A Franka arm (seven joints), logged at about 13 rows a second.
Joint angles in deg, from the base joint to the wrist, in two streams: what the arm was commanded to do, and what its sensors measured. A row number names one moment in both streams.
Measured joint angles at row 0: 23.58 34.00 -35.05 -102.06 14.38 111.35 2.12
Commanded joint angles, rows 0 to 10: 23.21 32.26 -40.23 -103.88 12.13 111.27 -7.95; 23.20 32.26 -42.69 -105.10 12.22 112.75 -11.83; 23.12 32.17 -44.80 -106.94 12.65 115.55 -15.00; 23.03 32.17 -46.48 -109.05 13.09 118.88 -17.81; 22.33 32.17 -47.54 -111.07 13.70 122.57 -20.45; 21.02 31.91 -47.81 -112.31 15.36 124.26 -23.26; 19.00 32.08 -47.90 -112.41 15.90 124.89 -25.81; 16.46 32.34 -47.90 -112.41 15.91 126.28 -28.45; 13.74 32.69 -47.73 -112.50 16.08 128.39 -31.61; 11.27 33.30 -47.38 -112.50 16.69 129.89 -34.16; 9.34 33.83 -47.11 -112.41 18.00 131.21 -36.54
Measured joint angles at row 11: 12.96 34.08 -47.78 -111.95 15.18 128.73 -31.32
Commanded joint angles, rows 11 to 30: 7.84 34.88 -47.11 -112.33 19.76 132.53 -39.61; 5.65 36.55 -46.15 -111.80 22.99 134.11 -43.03; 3.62 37.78 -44.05 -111.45 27.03 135.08 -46.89; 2.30 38.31 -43.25 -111.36 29.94 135.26 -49.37; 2.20 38.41 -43.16 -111.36 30.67 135.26 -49.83; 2.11 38.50 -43.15 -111.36 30.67 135.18 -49.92; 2.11 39.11 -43.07 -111.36 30.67 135.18 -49.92; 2.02 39.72 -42.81 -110.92 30.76 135.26 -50.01; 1.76 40.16 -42.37 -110.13 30.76 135.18 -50.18; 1.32 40.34 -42.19 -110.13 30.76 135.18 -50.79; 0.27 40.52 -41.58 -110.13 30.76 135.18 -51.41; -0.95 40.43 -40.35 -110.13 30.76 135.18 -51.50; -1.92 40.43 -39.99 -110.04 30.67 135.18 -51.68; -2.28 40.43 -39.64 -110.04 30.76 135.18 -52.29; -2.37 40.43 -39.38 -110.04 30.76 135.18 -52.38; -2.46 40.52 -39.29 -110.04 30.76 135.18 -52.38; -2.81 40.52 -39.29 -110.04 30.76 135.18 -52.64; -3.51 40.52 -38.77 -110.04 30.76 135.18 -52.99; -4.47 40.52 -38.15 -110.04 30.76 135.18 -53.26; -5.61 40.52 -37.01 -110.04 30.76 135.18 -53.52
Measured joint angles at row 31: -2.90 40.10 -39.09 -111.19 28.85 135.16 -51.47
